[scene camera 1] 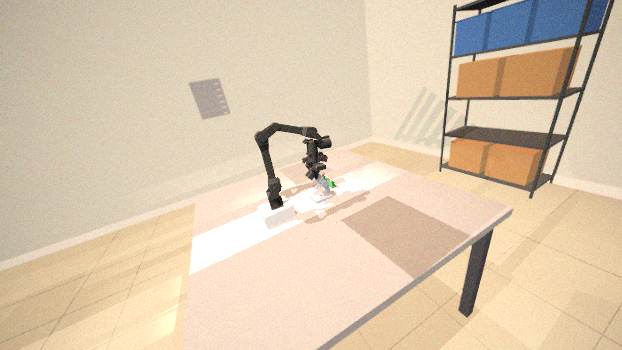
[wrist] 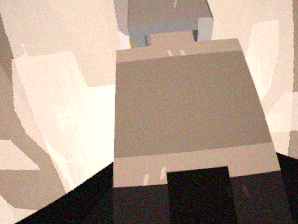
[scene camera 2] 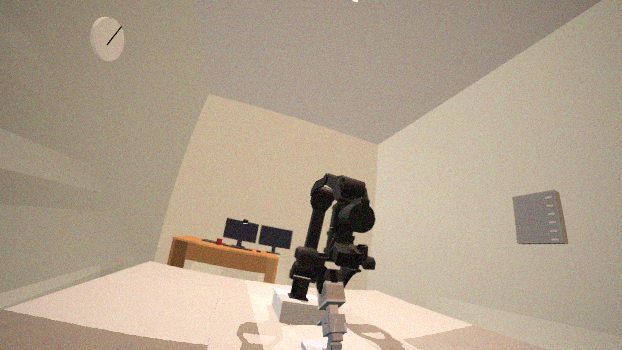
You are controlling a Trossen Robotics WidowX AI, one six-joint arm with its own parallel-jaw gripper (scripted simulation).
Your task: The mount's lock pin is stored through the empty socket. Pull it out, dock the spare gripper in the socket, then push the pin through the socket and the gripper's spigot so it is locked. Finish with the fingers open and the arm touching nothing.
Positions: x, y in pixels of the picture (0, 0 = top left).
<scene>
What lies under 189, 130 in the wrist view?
A spare gripper.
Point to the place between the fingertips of the gripper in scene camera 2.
329, 294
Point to a spare gripper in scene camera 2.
332, 297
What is the gripper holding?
A spare gripper.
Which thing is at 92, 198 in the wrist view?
The gripper.
</scene>
